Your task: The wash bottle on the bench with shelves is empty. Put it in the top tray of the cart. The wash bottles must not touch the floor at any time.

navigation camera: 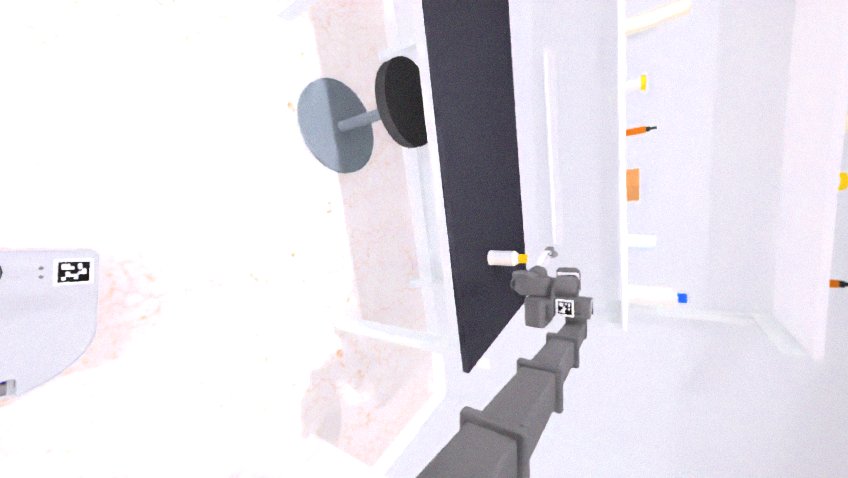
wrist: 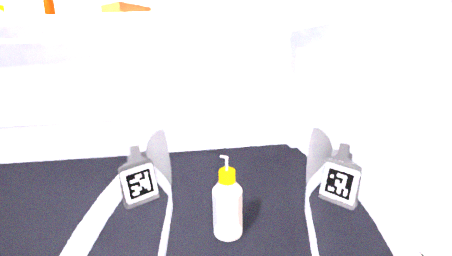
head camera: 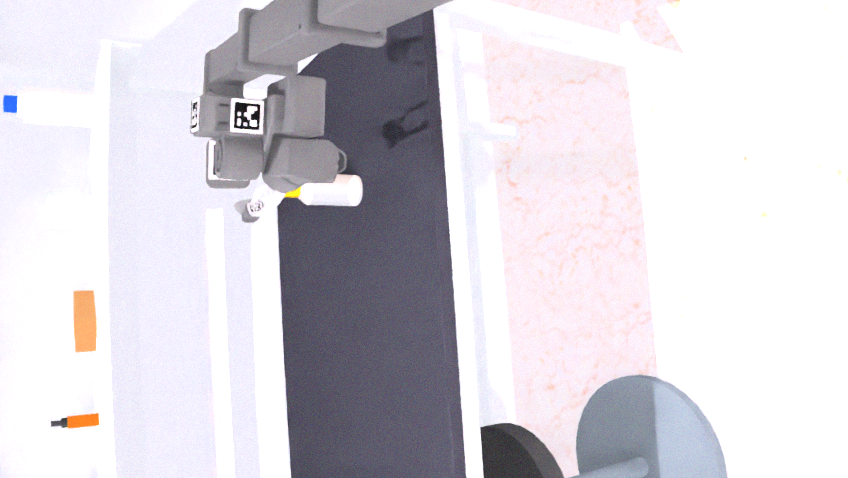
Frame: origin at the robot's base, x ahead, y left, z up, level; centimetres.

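Seen in the pictures: gripper, fingertip midpoint: (navigation camera: 551, 272).
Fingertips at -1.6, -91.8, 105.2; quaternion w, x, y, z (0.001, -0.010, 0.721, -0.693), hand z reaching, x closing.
Offsets run from my fingertips to a thing's top centre, as dx, dy, dz. Level surfaces: height alone.
The wash bottle @(+2.9, -26.4, -11.5) (head camera: 332, 191) (navigation camera: 502, 257) (wrist: 228, 212), white with a yellow cap and a thin bent spout, stands upright on the dark bench top @(dz -28.9) (head camera: 368, 332) (navigation camera: 481, 148) (wrist: 60, 200). My gripper (head camera: 246, 178) (navigation camera: 558, 274) (wrist: 237, 148) is open, with nothing between its fingers. In the wrist view the bottle appears between and slightly below the two fingertips, touching neither. The gripper looks higher than the bottle, and its fingertips reach past it toward the shelves. The gripper body covers one finger in the head view. The cart cannot be made out.
Shelves behind the bench hold a blue-capped bottle @(-12.4, -60.2, +34.6) (head camera: 56, 109) (navigation camera: 653, 295), an orange block @(+31.3, -53.2, +20.8) (head camera: 84, 320) (navigation camera: 633, 184) and an orange marker @(+50.9, -47.9, +26.0) (head camera: 81, 420) (navigation camera: 638, 130). A stool with a black seat (head camera: 516, 454) (navigation camera: 400, 100) and grey base (head camera: 629, 421) (navigation camera: 326, 130) stands at the bench front.
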